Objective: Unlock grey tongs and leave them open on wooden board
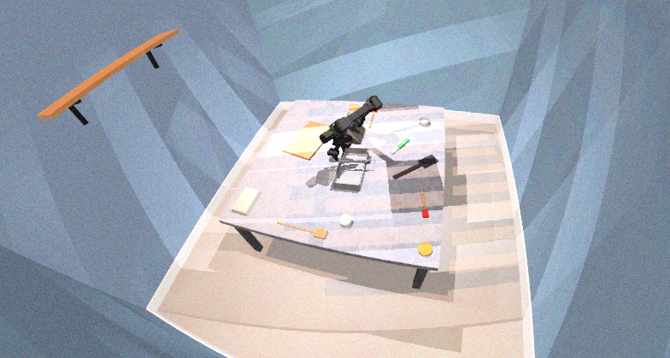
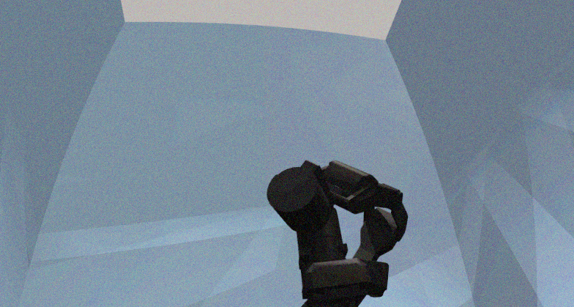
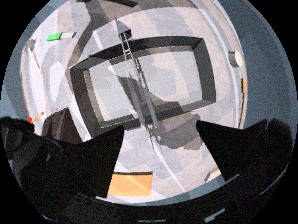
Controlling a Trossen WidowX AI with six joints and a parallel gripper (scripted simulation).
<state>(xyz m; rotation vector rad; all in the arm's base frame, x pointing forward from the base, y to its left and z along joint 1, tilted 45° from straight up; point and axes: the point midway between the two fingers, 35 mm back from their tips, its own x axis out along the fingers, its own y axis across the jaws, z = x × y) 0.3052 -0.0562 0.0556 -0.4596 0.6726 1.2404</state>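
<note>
Right now the grey roasting tin is 9 cm below my gripper tip, 6 cm to the left of it and 1 cm ahead of it. The rest, counted from my gripper tip: green-handled tool: 34 cm to the left, 22 cm behind, 11 cm below; wooden board: 31 cm to the right, 27 cm behind, 11 cm below; black spatula: 47 cm to the left, 11 cm below, 6 cm behind.
</note>
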